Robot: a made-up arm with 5 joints. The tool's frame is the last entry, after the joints.
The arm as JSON. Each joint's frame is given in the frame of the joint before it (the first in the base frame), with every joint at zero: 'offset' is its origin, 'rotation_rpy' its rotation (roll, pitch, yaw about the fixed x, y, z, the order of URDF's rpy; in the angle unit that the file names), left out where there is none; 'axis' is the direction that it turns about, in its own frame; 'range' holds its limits. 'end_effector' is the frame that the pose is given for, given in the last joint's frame.
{
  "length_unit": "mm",
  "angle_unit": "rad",
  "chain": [
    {
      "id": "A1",
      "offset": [
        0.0,
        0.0,
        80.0
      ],
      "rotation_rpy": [
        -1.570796,
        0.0,
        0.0
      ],
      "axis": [
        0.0,
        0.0,
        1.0
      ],
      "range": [
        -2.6,
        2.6
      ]
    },
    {
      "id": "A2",
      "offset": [
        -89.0,
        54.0,
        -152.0
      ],
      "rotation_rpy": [
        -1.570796,
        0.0,
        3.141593
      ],
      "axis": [
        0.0,
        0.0,
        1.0
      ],
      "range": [
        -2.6,
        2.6
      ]
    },
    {
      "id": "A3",
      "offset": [
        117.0,
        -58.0,
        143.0
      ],
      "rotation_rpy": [
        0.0,
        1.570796,
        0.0
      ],
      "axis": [
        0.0,
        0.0,
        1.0
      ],
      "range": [
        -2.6,
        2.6
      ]
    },
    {
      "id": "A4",
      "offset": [
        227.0,
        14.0,
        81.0
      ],
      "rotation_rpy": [
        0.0,
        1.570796,
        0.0
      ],
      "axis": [
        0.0,
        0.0,
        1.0
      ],
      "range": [
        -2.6,
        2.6
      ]
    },
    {
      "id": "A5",
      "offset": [
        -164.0,
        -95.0,
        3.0
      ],
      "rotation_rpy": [
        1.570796,
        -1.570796,
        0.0
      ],
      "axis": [
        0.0,
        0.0,
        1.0
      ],
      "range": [
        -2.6,
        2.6
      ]
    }
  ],
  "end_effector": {
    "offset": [
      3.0,
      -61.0,
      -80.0
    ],
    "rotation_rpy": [
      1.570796,
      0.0,
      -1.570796
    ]
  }
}
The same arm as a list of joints. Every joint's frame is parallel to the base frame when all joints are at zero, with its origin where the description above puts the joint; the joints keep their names.
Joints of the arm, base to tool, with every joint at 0 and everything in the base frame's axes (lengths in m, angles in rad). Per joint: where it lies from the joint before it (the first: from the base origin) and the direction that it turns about. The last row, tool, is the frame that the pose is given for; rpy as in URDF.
A1: axis +y origin 0 0 0.08
A2: axis +z origin -0.089 -0.152 -0.054
A3: axis -x origin -0.117 0.058 0.143
A4: axis -z origin -0.081 -0.014 -0.227
A5: axis +y origin -0.164 0.095 -0.003
tool: origin 0.061 -0.08 -0.003 rpy 0 0 0
Joint limits (rad, base to tool): -2.6..2.6 -2.6..2.6 -2.6..2.6 -2.6..2.6 -2.6..2.6

